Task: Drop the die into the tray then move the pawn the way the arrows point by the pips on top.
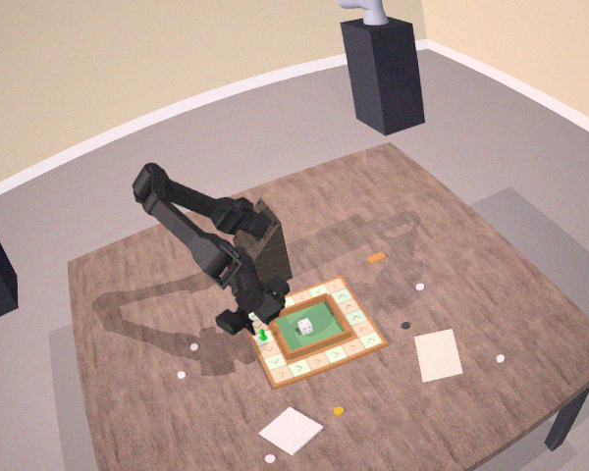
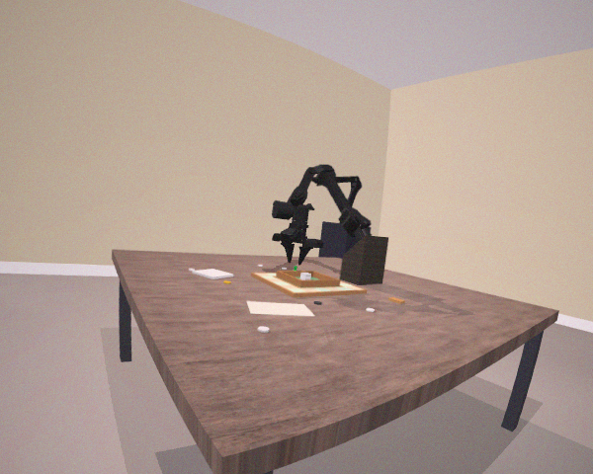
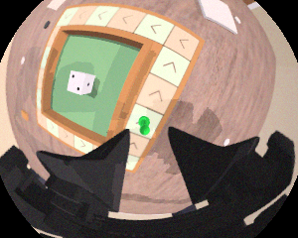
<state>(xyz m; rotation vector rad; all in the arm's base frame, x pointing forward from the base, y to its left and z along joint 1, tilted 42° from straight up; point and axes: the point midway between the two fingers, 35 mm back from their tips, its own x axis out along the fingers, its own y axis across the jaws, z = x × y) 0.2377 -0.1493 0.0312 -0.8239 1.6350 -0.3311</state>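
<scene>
Right now the green pawn is 20 mm below my gripper tip and 10 mm behind it. The rest, counted from my gripper tip: green dice tray: 110 mm to the left, 50 mm below, 30 mm ahead; orange disc: 290 mm ahead, 50 mm below, 40 mm to the left; white die: 100 mm to the left, 30 mm below, 30 mm ahead.
</scene>
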